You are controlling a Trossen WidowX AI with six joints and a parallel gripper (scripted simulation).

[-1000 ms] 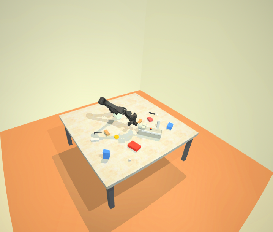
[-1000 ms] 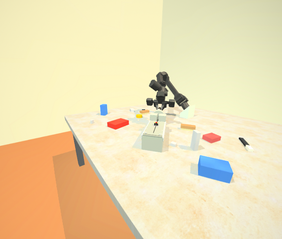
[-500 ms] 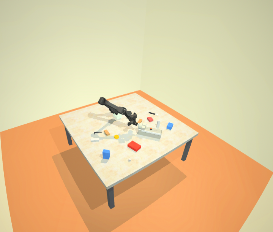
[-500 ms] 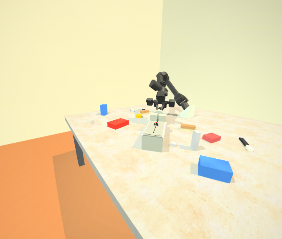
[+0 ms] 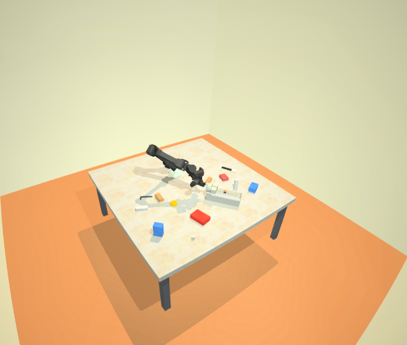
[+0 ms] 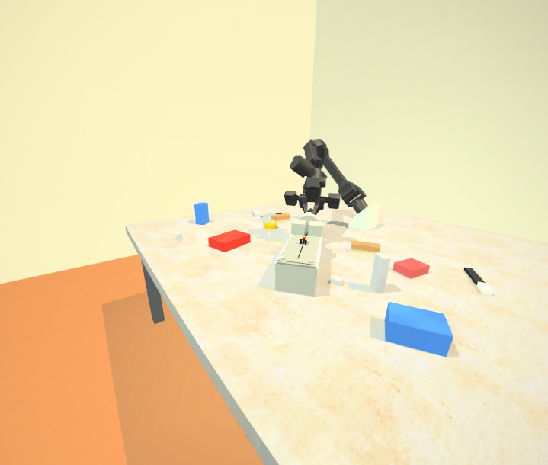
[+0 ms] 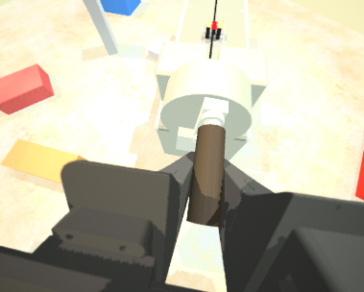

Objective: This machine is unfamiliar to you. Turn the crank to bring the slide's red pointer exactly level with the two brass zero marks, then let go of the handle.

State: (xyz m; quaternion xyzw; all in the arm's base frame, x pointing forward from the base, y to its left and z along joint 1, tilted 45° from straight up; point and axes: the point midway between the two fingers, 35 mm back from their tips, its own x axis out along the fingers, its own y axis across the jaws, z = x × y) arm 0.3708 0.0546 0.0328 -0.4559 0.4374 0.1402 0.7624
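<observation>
Now: the crank 1 cm above my gripper tip. Round my gripper tip: brown crank handle 1 cm behind, 1 cm to the right, 3 cm above; red pointer 13 cm ahead, 10 cm to the left, 1 cm below; yellow disc 3 cm behind, 25 cm to the right, 9 cm below.
</observation>
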